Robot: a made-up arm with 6 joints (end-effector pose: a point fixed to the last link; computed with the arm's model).
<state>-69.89 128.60 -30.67 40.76 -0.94 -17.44</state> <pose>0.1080 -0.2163 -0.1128 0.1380 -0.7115 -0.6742 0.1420</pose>
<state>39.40 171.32 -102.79 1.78 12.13 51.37</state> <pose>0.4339 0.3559 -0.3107 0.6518 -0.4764 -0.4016 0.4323</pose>
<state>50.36 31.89 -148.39 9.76 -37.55 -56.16</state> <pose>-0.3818 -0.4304 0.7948 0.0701 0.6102 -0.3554 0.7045</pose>
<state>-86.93 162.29 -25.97 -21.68 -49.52 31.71</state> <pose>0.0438 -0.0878 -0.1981 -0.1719 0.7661 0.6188 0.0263</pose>
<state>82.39 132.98 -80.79 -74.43 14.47 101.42</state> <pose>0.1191 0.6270 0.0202 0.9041 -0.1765 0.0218 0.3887</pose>
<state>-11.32 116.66 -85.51 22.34 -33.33 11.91</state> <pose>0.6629 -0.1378 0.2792 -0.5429 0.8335 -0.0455 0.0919</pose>
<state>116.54 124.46 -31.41 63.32 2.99 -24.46</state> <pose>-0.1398 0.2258 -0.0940 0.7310 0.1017 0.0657 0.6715</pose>
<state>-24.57 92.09 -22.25 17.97 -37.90 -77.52</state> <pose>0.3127 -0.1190 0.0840 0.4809 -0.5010 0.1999 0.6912</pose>
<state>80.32 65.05 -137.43 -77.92 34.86 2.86</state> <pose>0.0441 0.0072 0.9936 -0.5808 0.5989 -0.5284 0.1577</pose>
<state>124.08 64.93 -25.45 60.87 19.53 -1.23</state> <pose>-0.2103 0.2331 0.2088 0.8398 0.2692 -0.1884 0.4321</pose>
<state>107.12 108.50 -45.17 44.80 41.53 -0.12</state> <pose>-0.1701 0.3475 0.0357 0.6746 0.1954 -0.1320 0.6996</pose>
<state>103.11 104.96 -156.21 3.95 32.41 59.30</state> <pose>-0.1037 0.4558 0.8666 -0.9072 -0.1698 0.3321 0.1946</pose>
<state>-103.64 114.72 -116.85 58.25 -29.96 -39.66</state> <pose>-0.1701 -0.6635 0.5532 -0.3432 -0.9103 0.2155 0.0841</pose>
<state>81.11 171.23 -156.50 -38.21 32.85 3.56</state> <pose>0.1520 0.8234 0.0382 0.8152 -0.0419 0.4610 0.3481</pose>
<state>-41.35 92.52 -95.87 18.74 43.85 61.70</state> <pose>0.4404 -0.3489 0.5078 -0.3132 0.8050 0.4222 0.2750</pose>
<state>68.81 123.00 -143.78 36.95 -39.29 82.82</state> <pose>0.2752 0.6156 0.6681 -0.5566 -0.0771 0.5664 0.6028</pose>
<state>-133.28 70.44 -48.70 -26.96 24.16 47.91</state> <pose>-0.2887 -0.2840 0.3454 0.4257 0.8557 0.2899 0.0505</pose>
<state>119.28 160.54 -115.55 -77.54 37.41 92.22</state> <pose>-0.2971 0.6625 -0.0772 0.9031 -0.0210 0.2934 0.3128</pose>
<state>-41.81 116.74 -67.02 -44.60 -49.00 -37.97</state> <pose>0.4897 -0.3308 0.1492 0.4853 -0.4829 0.4746 0.5533</pose>
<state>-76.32 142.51 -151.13 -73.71 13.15 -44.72</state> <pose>0.1900 -0.7828 0.4380 -0.0357 -0.3241 0.0526 0.9439</pose>
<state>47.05 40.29 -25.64 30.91 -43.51 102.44</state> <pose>0.2045 0.1748 0.3930 -0.5405 0.1656 0.5925 0.5739</pose>
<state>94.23 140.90 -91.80 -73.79 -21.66 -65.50</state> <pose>-0.0919 0.6675 -0.0157 -0.1675 -0.3853 -0.8915 0.1694</pose>
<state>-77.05 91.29 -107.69 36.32 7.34 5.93</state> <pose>0.1495 -0.5229 0.6920 -0.1560 0.9633 -0.1550 0.1542</pose>
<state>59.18 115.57 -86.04 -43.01 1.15 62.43</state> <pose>0.3524 0.5779 0.2531 0.9488 -0.2563 0.0093 0.1847</pose>
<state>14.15 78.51 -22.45 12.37 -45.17 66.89</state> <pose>0.3377 0.0697 0.1811 -0.6433 0.6467 0.3111 0.2668</pose>
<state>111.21 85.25 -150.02 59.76 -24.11 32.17</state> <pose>-0.0447 0.1859 0.9948 -0.4923 -0.2985 0.6124 0.5418</pose>
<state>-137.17 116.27 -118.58 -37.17 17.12 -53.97</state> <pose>-0.5129 -0.4847 0.4843 -0.1776 -0.4981 -0.4104 0.7429</pose>
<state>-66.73 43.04 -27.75 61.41 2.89 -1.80</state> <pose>0.1392 -0.2498 0.3576 -0.1685 0.9406 0.1189 0.2699</pose>
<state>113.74 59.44 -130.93 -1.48 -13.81 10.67</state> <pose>0.0094 -0.0405 0.9997 -0.6710 -0.0399 0.0460 0.7389</pose>
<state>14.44 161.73 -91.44 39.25 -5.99 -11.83</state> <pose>0.5535 0.1580 -0.2447 0.6765 -0.5709 -0.2766 0.3740</pose>
